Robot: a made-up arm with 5 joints.
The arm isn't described. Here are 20 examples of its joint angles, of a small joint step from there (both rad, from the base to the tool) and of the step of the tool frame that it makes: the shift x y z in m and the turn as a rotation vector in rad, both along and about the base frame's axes.
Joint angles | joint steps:
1: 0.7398 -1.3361 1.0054 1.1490 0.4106 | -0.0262 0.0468 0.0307 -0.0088 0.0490
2: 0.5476 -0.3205 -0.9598 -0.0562 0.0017 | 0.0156 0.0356 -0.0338 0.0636 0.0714
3: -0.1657 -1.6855 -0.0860 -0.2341 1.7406 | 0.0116 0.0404 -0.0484 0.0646 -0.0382
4: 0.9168 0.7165 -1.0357 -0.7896 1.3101 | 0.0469 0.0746 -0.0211 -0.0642 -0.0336
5: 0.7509 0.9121 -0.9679 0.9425 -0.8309 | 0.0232 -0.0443 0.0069 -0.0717 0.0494
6: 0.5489 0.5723 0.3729 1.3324 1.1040 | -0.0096 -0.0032 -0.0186 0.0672 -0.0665
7: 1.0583 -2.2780 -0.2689 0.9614 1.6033 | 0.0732 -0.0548 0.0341 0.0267 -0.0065
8: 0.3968 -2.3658 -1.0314 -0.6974 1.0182 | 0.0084 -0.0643 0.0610 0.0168 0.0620
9: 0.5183 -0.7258 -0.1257 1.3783 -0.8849 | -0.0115 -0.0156 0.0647 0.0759 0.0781
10: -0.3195 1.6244 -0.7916 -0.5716 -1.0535 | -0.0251 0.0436 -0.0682 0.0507 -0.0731
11: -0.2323 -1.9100 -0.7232 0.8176 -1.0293 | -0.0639 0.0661 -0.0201 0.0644 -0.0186
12: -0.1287 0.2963 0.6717 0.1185 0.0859 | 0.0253 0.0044 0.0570 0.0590 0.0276
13: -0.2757 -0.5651 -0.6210 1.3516 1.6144 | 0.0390 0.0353 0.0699 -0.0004 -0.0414
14: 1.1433 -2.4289 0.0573 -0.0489 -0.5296 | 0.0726 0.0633 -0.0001 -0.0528 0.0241
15: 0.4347 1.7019 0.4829 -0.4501 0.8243 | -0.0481 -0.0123 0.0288 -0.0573 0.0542
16: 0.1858 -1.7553 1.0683 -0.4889 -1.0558 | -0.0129 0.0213 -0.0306 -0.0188 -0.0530
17: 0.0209 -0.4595 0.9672 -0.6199 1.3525 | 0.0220 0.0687 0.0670 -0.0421 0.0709
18: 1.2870 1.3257 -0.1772 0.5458 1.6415 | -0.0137 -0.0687 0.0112 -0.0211 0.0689
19: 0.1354 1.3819 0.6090 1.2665 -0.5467 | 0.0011 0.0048 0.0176 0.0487 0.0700
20: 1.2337 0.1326 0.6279 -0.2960 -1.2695 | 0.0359 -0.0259 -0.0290 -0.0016 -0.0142
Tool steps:
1: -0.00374 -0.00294 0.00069 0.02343 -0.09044 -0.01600
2: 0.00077 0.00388 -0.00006 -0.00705 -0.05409 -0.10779
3: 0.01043 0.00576 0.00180 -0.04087 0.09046 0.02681
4: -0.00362 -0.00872 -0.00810 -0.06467 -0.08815 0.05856
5: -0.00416 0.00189 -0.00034 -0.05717 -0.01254 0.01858
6: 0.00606 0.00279 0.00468 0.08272 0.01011 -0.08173
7: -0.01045 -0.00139 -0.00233 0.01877 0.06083 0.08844
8: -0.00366 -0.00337 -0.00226 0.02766 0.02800 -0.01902
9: -0.00126 -0.00404 -0.00269 -0.09473 -0.00481 0.01106
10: 0.01412 0.00061 0.00257 0.03082 -0.07779 -0.03607
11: -0.00382 -0.01008 0.00076 -0.02685 0.06247 -0.06417
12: -0.00442 -0.00460 0.00039 -0.03232 -0.01299 0.02146
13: -0.00672 0.01362 0.00072 -0.01054 -0.01846 0.10632
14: -0.00344 0.00074 0.00862 0.02136 -0.07003 0.01963
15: -0.00541 0.00317 0.00689 -0.02565 0.08736 -0.03487
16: -0.00163 0.00300 0.00529 -0.03508 -0.02991 0.00922
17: 0.00166 -0.00896 0.00391 0.00500 -0.01251 0.08992
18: -0.00146 -0.00059 0.00250 -0.01345 0.00287 0.01606
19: -0.00037 -0.00105 0.00095 -0.06780 -0.05235 0.01804
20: 0.00043 -0.00171 0.00093 0.00515 0.02589 0.01552
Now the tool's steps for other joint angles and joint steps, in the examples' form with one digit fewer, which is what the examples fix.
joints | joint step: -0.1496 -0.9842 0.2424 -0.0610 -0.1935 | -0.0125 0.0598 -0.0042 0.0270 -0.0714
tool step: 0.0035 0.0074 -0.0001 -0.0644 0.0514 0.0223
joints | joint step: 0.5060 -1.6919 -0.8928 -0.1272 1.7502 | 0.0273 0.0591 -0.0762 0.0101 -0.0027
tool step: 0.0032 0.0089 -0.0030 -0.0795 0.0064 -0.0151
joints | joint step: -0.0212 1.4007 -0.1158 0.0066 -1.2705 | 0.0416 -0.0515 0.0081 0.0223 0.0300
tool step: -0.0083 0.0045 0.0052 0.0434 -0.0041 0.0574
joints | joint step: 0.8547 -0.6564 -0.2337 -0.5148 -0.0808 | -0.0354 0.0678 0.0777 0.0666 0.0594
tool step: -0.0067 -0.0006 -0.0043 -0.0223 -0.0704 -0.0460
